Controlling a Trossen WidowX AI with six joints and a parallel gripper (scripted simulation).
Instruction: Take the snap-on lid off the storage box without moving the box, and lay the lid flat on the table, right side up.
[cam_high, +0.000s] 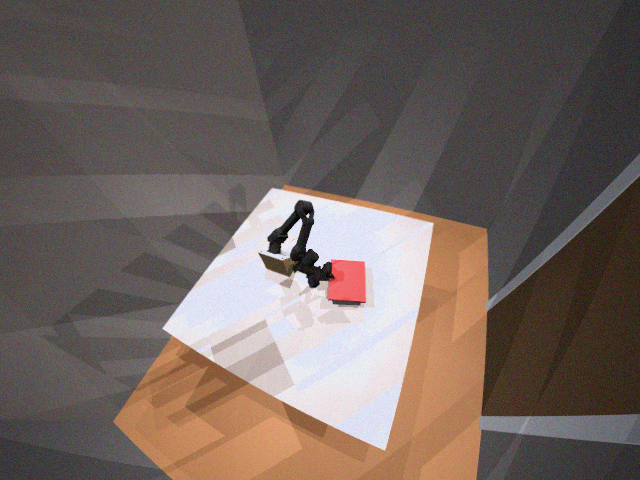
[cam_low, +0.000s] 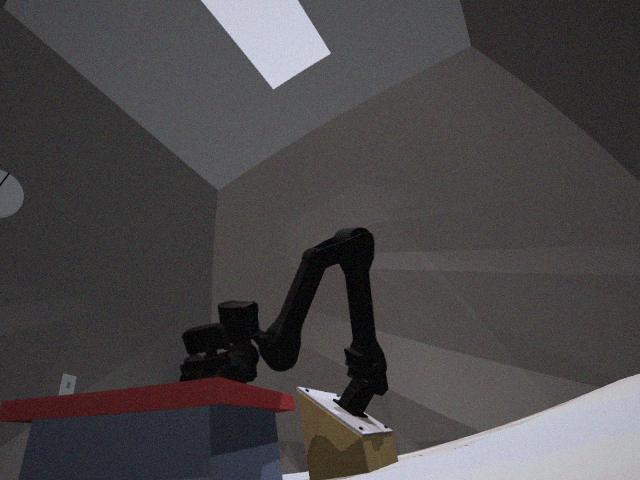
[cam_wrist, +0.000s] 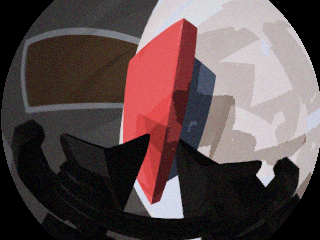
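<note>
Right now the red lid is 70 mm ahead of my gripper tip and 30 mm to the left of it. Round my gripper tip: storage box (70 mm ahead, 50 mm below, 30 mm to the left).
</note>
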